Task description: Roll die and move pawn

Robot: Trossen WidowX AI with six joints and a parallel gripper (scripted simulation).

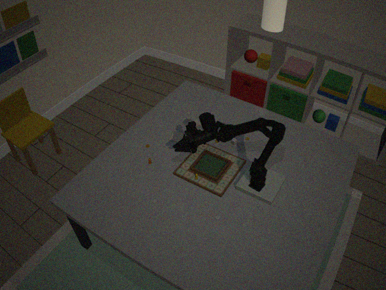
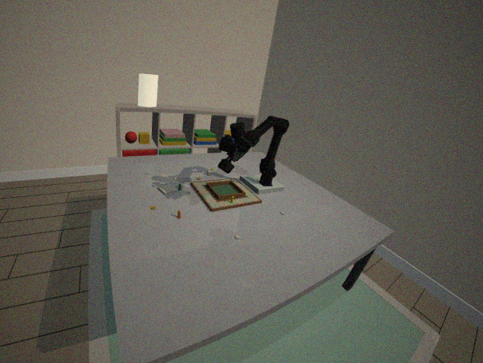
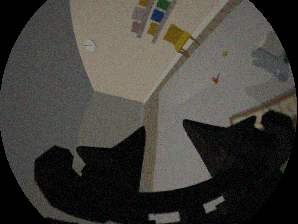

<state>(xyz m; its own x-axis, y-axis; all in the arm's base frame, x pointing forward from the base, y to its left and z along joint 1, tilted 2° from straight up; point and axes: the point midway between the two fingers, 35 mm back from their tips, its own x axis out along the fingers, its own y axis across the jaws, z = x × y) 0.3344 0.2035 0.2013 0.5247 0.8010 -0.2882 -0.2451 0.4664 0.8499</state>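
Now: gripper tip 210 mm above the yellow pawn, 80 mm to the left of it and 70 mm past it. Also, from my gripper tip: green dice tray (230 mm below, 190 mm to the right, 80 mm behind); green pawn (260 mm to the right, 220 mm below, 150 mm ahead); orange pawn (220 mm below, 190 mm ahead, 10 mm to the right).
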